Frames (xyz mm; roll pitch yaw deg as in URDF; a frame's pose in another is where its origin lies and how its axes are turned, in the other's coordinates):
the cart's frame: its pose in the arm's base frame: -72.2 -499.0 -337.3 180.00 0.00 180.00
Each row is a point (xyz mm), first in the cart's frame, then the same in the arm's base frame.
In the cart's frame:
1: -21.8 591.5 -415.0
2: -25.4 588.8 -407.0
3: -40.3 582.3 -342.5
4: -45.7 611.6 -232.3
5: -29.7 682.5 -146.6
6: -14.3 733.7 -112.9
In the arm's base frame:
1: -50.4 92.5 77.7
2: -46.8 89.8 69.7
3: -31.9 83.3 5.2
4: -26.5 112.6 -105.0
5: -42.5 183.5 -190.7
6: -57.9 234.7 -224.4

